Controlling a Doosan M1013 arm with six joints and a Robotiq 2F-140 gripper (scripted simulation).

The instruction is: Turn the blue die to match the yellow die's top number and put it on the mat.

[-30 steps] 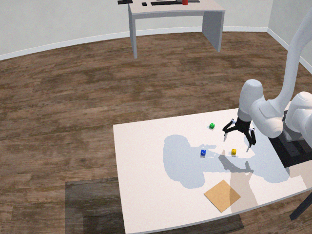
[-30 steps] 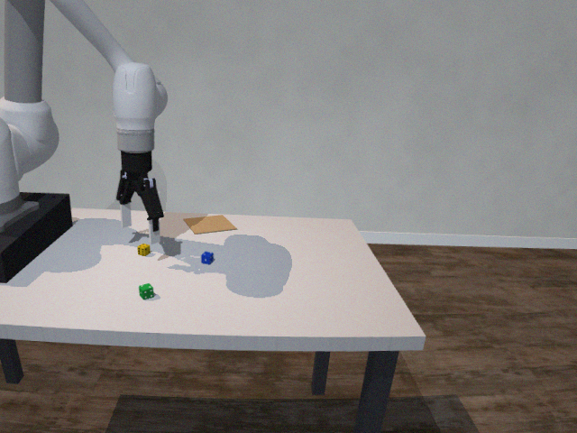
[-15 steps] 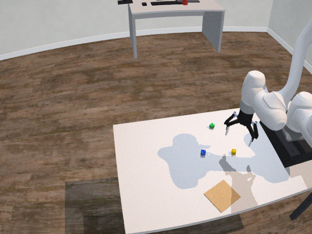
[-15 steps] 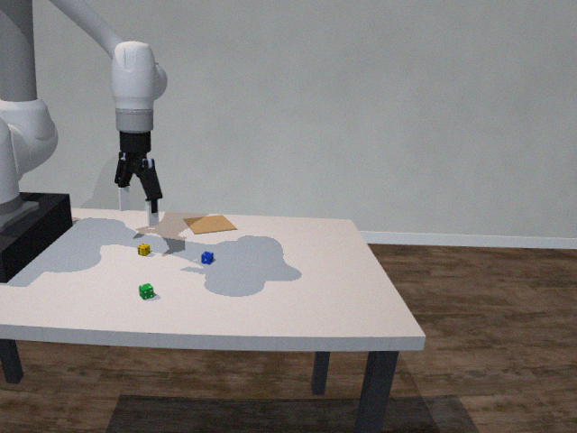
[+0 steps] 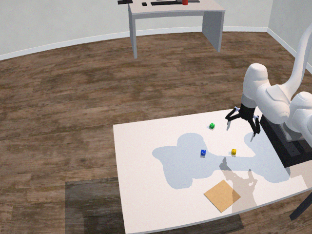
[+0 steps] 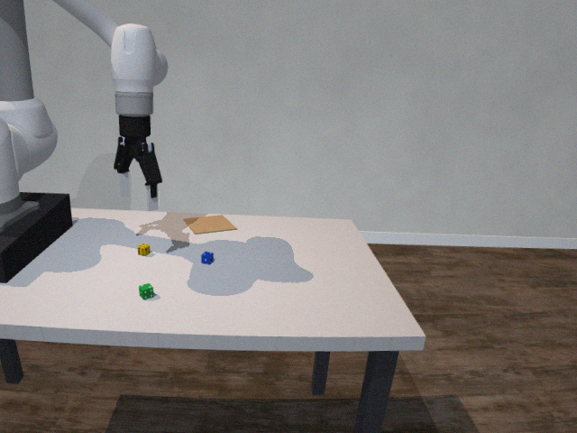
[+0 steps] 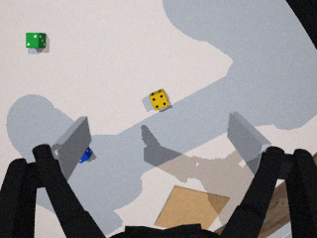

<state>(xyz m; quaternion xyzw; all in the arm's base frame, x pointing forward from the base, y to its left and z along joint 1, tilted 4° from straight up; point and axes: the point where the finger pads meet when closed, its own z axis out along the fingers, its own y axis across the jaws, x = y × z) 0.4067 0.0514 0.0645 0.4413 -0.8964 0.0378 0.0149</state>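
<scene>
Right now my hand is 19 cm short of the blue die and 14 cm above it. Round my hand: yellow die: 1 cm ahead, 1 cm to the left, 14 cm below; tan mat: 12 cm ahead, 28 cm to the left, 16 cm below; green die: 10 cm ahead, 20 cm to the right, 14 cm below.
</scene>
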